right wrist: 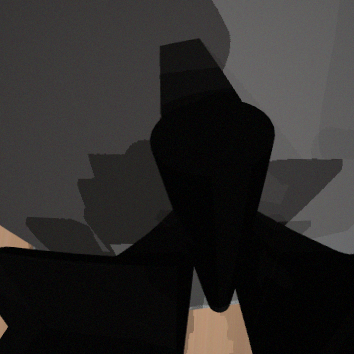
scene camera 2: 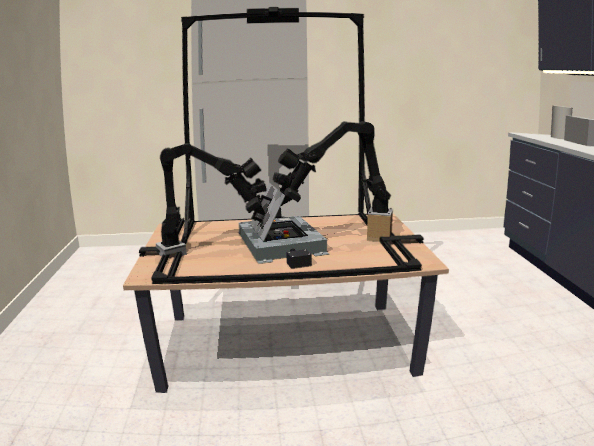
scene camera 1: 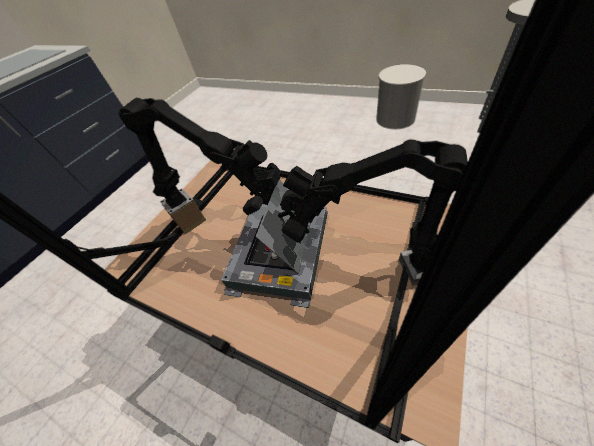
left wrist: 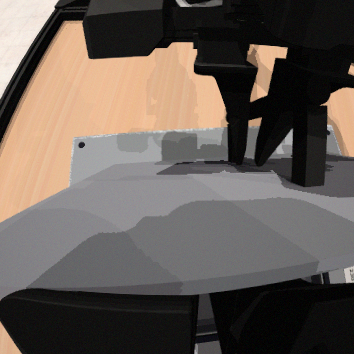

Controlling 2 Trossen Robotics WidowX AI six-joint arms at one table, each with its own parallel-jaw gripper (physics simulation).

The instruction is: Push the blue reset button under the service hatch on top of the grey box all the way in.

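The grey box [scene camera 1: 304,261] [scene camera 2: 313,242] sits mid-table. Its service hatch [scene camera 1: 275,227] [scene camera 2: 271,207] [left wrist: 175,225] [right wrist: 70,88] is tilted steeply up over the open recess. Small buttons show in the recess, among them a red one [scene camera 1: 267,249] [scene camera 2: 285,231] and the blue button [scene camera 2: 277,236]. My right gripper [scene camera 1: 293,226] [scene camera 2: 260,208] [left wrist: 247,162] [right wrist: 206,203] is shut on the hatch's raised edge. My left gripper [scene camera 1: 253,205] [scene camera 2: 293,195] [left wrist: 204,316] is shut and empty, close beside the raised hatch. The left wrist view shows no buttons.
A small black box [scene camera 2: 300,257] lies on the table [scene camera 1: 295,345] [scene camera 2: 207,261] by the grey box. A tan block [scene camera 1: 188,215] [scene camera 2: 379,226] sits at the left arm's base. Black frame rails [scene camera 1: 251,358] edge the table. A grey cylinder [scene camera 1: 400,95] and a dark cabinet [scene camera 1: 96,142] stand on the floor.
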